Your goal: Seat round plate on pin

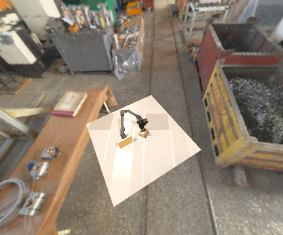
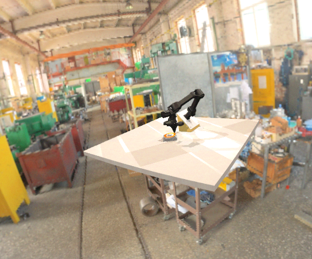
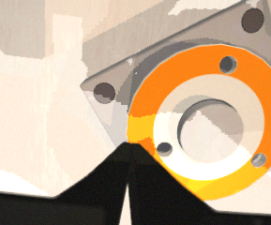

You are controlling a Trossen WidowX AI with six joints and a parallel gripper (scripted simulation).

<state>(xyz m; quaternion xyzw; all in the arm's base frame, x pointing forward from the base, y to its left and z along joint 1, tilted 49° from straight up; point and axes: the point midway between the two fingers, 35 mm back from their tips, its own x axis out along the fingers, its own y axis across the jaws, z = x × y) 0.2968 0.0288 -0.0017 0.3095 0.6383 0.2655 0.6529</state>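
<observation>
Right now my gripper tip is 1 cm past the round plate, 3 cm to the left of it and 2 cm above it. Round my gripper tip: grey square base: 5 cm to the right, 4 cm below.
</observation>
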